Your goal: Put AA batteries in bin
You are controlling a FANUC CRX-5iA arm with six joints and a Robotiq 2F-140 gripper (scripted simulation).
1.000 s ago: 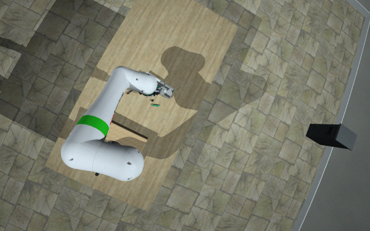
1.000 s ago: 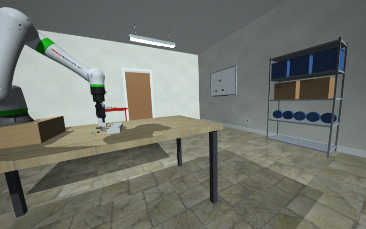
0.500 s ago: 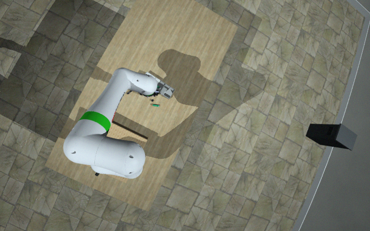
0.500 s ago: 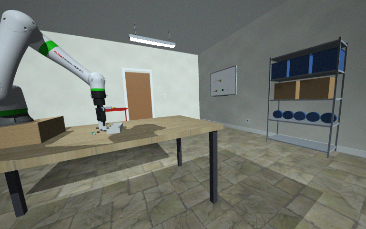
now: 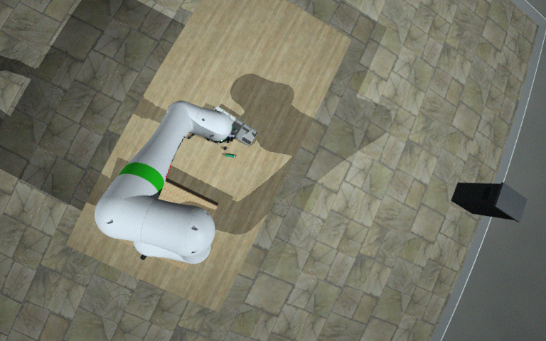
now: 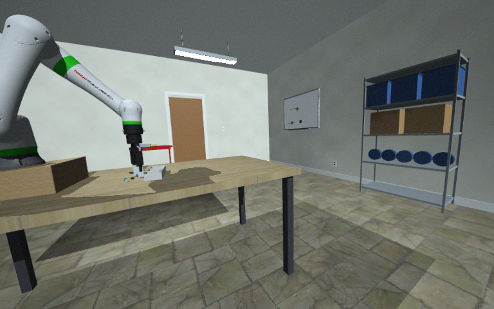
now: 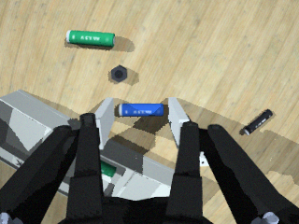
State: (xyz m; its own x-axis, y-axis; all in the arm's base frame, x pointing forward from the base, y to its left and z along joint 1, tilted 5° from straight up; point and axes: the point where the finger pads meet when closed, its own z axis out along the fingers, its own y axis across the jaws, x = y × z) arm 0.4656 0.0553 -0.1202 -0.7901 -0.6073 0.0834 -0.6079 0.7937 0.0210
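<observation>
The blue AA battery lies 30 mm below my hand. From my hand the other things lie so: grey bin (100 mm ahead, 10 mm below); white domino (120 mm to the left, 30 mm below, 10 mm behind); small black round part (40 mm to the right, 30 mm below, 20 mm behind).
</observation>
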